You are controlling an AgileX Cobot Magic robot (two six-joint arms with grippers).
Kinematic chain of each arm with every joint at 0, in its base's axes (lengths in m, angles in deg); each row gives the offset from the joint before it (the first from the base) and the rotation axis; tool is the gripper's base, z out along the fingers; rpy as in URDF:
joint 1: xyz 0 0 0.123 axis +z
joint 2: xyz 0 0 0 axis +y
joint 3: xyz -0.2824 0 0.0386 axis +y
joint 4: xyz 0.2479 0 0.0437 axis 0.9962 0 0.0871
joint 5: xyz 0 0 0 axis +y
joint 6: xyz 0.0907 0 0.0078 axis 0.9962 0 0.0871
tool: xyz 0 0 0 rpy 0 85 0
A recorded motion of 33 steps. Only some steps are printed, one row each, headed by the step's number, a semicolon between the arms.
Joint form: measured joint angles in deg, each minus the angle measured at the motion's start. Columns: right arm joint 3, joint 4, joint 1, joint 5, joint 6, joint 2; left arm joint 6, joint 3, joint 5, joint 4, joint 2, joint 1.
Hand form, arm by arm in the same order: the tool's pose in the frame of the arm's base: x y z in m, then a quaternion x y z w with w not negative. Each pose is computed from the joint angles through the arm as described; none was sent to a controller.
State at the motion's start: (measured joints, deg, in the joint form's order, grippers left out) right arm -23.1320 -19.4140 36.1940 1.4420 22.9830 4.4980; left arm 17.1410 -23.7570 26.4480 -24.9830 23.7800 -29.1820
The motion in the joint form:
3: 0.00 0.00 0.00 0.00 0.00 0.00; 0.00 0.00 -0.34 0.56 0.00 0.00
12: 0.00 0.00 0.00 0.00 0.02 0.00; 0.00 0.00 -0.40 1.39 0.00 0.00
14: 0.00 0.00 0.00 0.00 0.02 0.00; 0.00 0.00 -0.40 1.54 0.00 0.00
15: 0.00 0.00 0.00 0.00 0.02 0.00; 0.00 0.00 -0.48 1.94 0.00 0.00
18: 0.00 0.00 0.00 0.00 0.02 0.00; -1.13 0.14 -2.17 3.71 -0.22 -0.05
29: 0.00 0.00 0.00 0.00 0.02 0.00; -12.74 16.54 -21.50 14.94 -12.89 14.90
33: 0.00 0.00 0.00 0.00 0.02 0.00; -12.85 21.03 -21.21 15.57 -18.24 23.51
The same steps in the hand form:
3: 0.0220 0.0151 0.3386 -0.15314 0.53576 0.28023 0.78165; 0.0701 -0.0582 0.2864 0.22142 0.78205 -0.24113 0.53030
12: 0.0220 0.0151 0.3386 -0.15305 0.53578 0.28037 0.78160; 0.0705 -0.0577 0.2863 0.22491 0.78160 -0.23507 0.53222
14: 0.0220 0.0151 0.3386 -0.15305 0.53578 0.28037 0.78160; 0.0705 -0.0576 0.2862 0.22558 0.78155 -0.23398 0.53249
15: 0.0220 0.0151 0.3386 -0.15305 0.53578 0.28037 0.78160; 0.0707 -0.0574 0.2862 0.22709 0.78111 -0.23105 0.53377
18: 0.0220 0.0151 0.3386 -0.15305 0.53578 0.28037 0.78160; 0.0720 -0.0559 0.2877 0.22214 0.77544 -0.22378 0.54706
29: 0.0220 0.0151 0.3386 -0.15305 0.53578 0.28037 0.78160; 0.0685 -0.0189 0.2362 0.06025 0.72615 -0.12366 0.67364
33: 0.0220 0.0151 0.3386 -0.15305 0.53578 0.28037 0.78160; 0.0628 -0.0076 0.2153 0.00886 0.72520 -0.06991 0.68492

